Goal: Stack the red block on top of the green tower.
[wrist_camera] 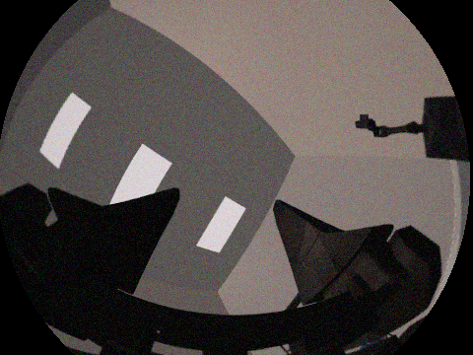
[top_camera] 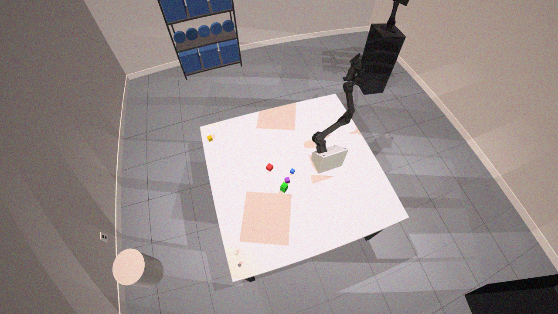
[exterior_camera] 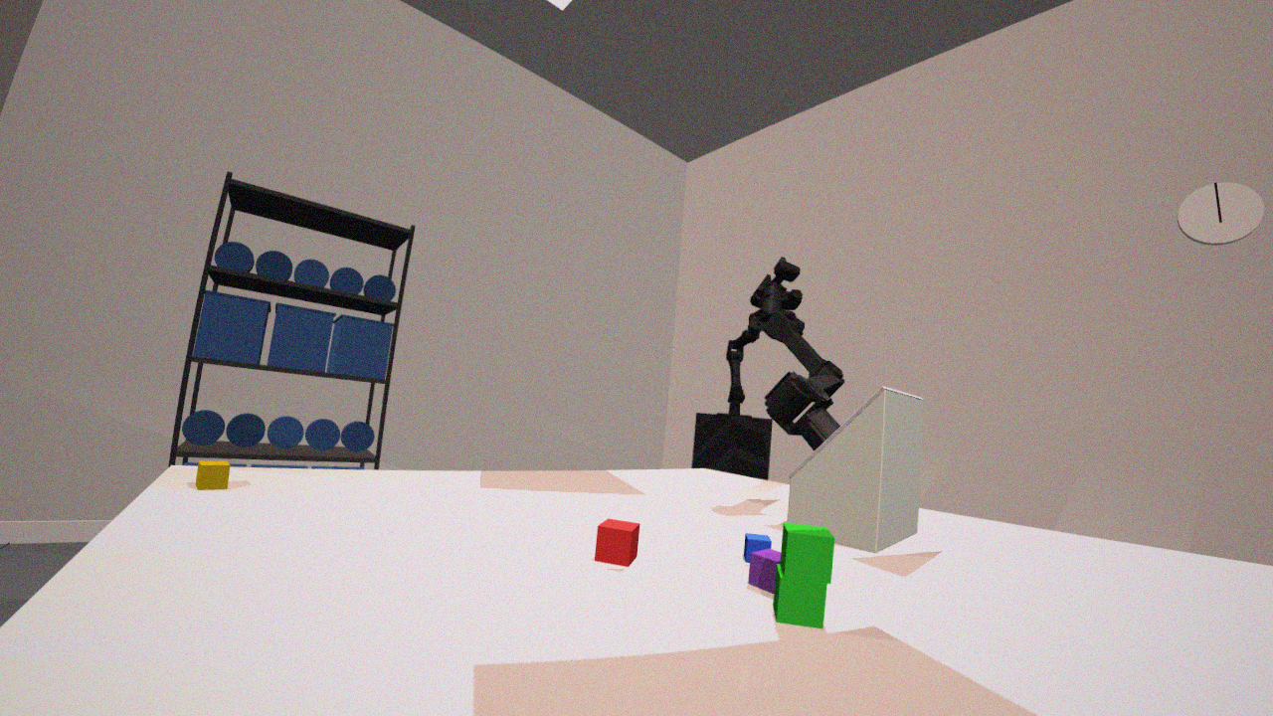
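My gripper tip is 76 cm short of the red block, 42 cm to the right of it and 61 cm above it. From my gripper tip the other things lie so: blue block (60 cm ahead, 49 cm to the left, 62 cm below); then yellow block (119 cm ahead, 5 cm to the left, 61 cm below); then purple block (65 cm ahead, 55 cm to the left, 62 cm below).
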